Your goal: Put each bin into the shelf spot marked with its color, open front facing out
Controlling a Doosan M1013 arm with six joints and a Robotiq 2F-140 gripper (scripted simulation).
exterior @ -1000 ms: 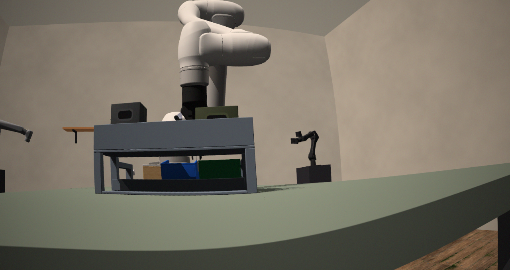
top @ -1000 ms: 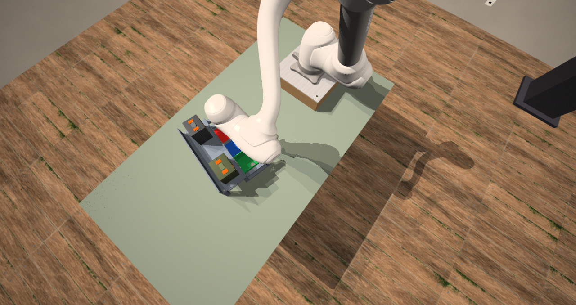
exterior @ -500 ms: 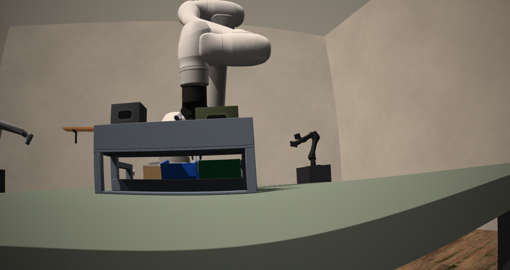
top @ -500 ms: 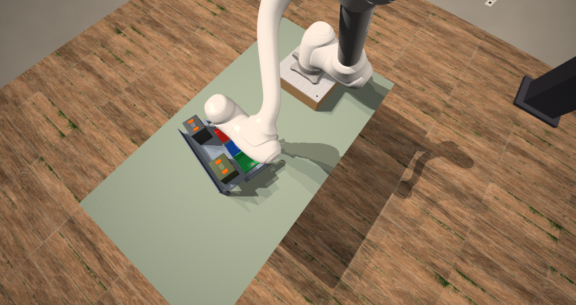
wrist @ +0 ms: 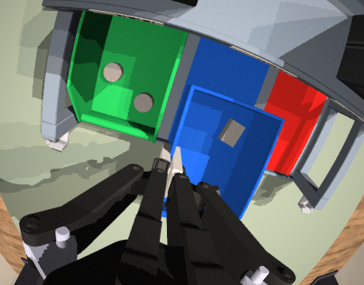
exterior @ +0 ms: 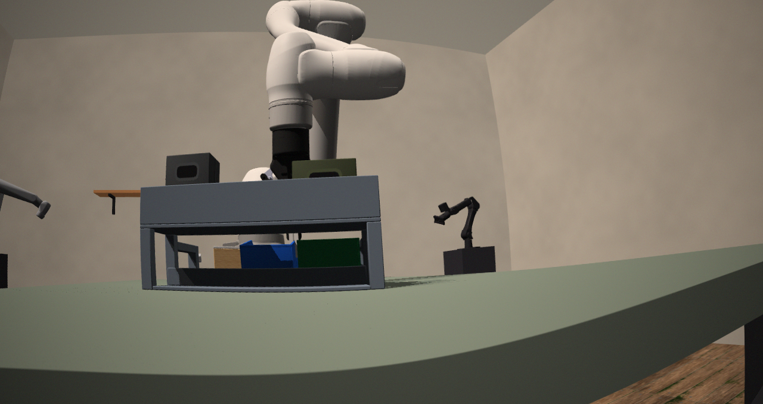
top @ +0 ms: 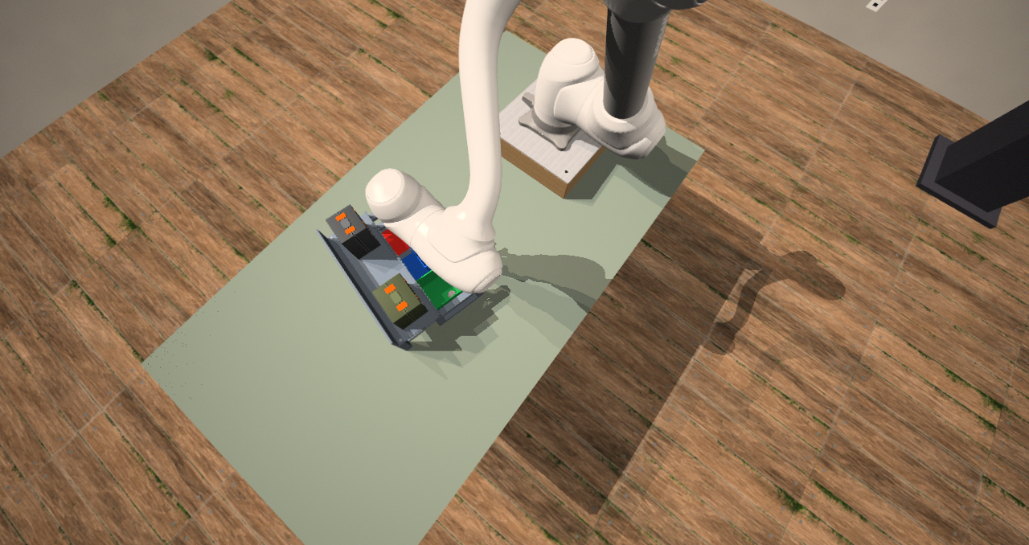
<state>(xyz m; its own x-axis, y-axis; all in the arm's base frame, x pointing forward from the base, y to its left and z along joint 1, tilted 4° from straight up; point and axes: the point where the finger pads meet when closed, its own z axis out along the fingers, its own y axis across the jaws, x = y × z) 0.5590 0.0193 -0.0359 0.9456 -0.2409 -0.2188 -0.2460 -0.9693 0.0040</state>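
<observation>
The blue bin is 20 mm behind my hand, 40 mm to the right of it and 40 mm below it. Also, from my hand: black box: 130 mm ahead, 200 mm to the right, 70 mm above; then olive box: 190 mm ahead, 20 mm to the left, 60 mm above; then green bin: 100 mm ahead, 50 mm to the left, 50 mm below.
</observation>
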